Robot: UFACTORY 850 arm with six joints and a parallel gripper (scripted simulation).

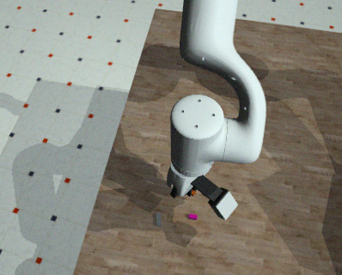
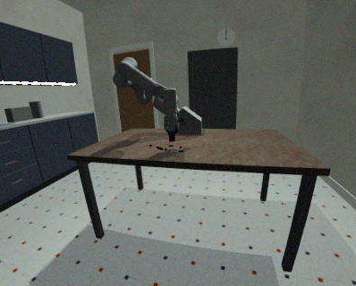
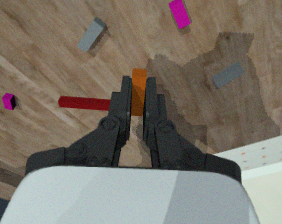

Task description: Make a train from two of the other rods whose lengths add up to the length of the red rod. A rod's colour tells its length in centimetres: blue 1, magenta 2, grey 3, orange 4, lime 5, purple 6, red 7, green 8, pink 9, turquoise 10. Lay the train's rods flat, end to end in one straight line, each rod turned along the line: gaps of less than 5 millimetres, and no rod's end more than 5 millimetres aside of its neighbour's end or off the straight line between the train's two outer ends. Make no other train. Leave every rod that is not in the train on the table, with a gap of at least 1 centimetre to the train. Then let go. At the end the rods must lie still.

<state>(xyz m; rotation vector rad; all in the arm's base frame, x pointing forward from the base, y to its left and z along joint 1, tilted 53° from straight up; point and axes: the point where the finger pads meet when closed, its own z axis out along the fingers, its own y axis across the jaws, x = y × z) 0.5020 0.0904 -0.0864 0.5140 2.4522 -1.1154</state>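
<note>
Now: the grey rod 5 cm ahead of my hand, 8 cm to the left of it and 7 cm below it. Also, from my hand: blue rod 4 cm ahead, 3 cm to the right, 7 cm below; orange rod 2 cm below; red rod 2 cm ahead, 8 cm to the right, 7 cm below.
</note>
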